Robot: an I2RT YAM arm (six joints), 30 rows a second.
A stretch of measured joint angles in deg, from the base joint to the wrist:
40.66 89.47 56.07 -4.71 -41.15 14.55
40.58 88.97 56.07 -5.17 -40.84 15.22
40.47 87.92 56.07 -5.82 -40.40 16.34
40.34 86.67 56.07 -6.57 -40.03 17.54
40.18 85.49 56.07 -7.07 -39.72 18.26
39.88 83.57 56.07 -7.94 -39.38 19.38
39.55 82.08 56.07 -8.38 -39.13 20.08
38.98 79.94 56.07 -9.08 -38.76 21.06
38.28 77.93 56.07 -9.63 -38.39 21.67
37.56 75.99 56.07 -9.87 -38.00 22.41
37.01 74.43 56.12 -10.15 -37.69 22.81
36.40 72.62 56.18 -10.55 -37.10 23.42
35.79 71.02 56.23 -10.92 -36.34 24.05
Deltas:
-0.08 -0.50 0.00 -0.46 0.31 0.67
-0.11 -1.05 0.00 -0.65 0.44 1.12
-0.13 -1.25 0.00 -0.75 0.37 1.20
-0.16 -1.18 0.00 -0.50 0.31 0.72
-0.30 -1.92 0.00 -0.87 0.34 1.12
-0.33 -1.49 0.00 -0.44 0.25 0.70
-0.57 -2.14 0.00 -0.70 0.37 0.98
-0.70 -2.01 0.00 -0.55 0.37 0.61
-0.72 -1.94 0.00 -0.24 0.39 0.74
-0.55 -1.56 0.05 -0.28 0.31 0.40
-0.61 -1.81 0.06 -0.40 0.59 0.61
-0.61 -1.60 0.05 -0.37 0.76 0.63

